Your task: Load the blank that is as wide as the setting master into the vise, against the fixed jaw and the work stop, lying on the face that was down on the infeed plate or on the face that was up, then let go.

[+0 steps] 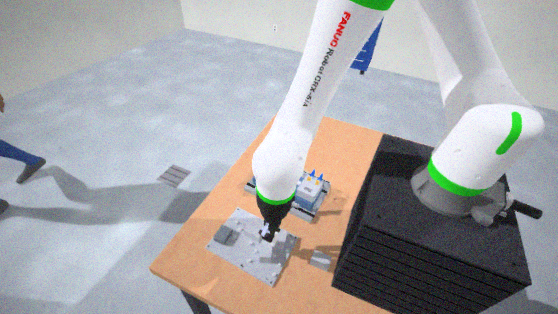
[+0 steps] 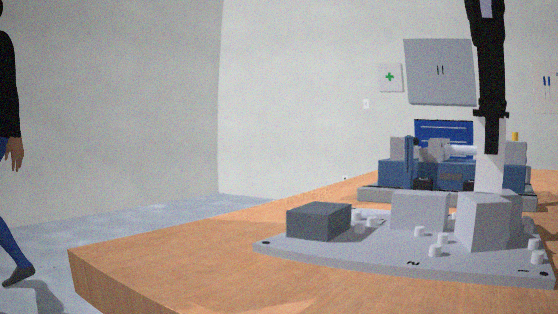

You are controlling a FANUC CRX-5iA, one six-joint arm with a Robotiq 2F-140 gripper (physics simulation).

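Places are measured from the arm's base along level axes (x up, y right, z ahead), in centimetres.
Where they show: gripper, between the fingertips: (image 1: pixel 271 242) (image 2: pixel 487 190); arm's base, origin of its link: (image 1: pixel 442 190).
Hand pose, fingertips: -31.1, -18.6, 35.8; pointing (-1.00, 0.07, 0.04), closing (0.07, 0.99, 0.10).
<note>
Each offset is from my fingertips to the top centre of the thing, as dx, dy, dz. "spot": to the spot under its first point. Level surfaces: height alone.
The grey infeed plate @[-4.2, -1.3, +6.4] (image 1: pixel 238 255) (image 2: pixel 350 250) lies on the wooden table @[dx -5.1] (image 1: pixel 218 285) (image 2: pixel 175 257). On it stand a dark grey blank @[-1.8, -5.1, +15.9] (image 1: pixel 225 235) (image 2: pixel 317 220) and light grey blanks @[-0.7, +0.8, +7.5] (image 2: pixel 419 210) @[-0.1, -2.5, +0.2] (image 2: pixel 483 222) @[spot: -4.2, +4.3, -4.4] (image 1: pixel 288 245). My gripper (image 1: pixel 268 234) (image 2: pixel 486 183) points straight down, shut and empty. It is low over the plate, just behind the right light blank. The small grey setting master @[-1.4, +4.8, -16.0] (image 1: pixel 321 260) lies on the table right of the plate. The blue vise @[+4.9, +25.7, +8.4] (image 1: pixel 310 193) (image 2: pixel 429 171) stands behind the plate with nothing in its jaws.
The arm's black pedestal (image 1: pixel 429 242) stands at the table's right. White pegs @[spot: -3.7, -7.9, +3.2] (image 2: pixel 435 250) stick up from the plate around the blanks. A person (image 1: pixel 23 160) (image 2: pixel 9 117) walks on the floor to the left, away from the table.
</note>
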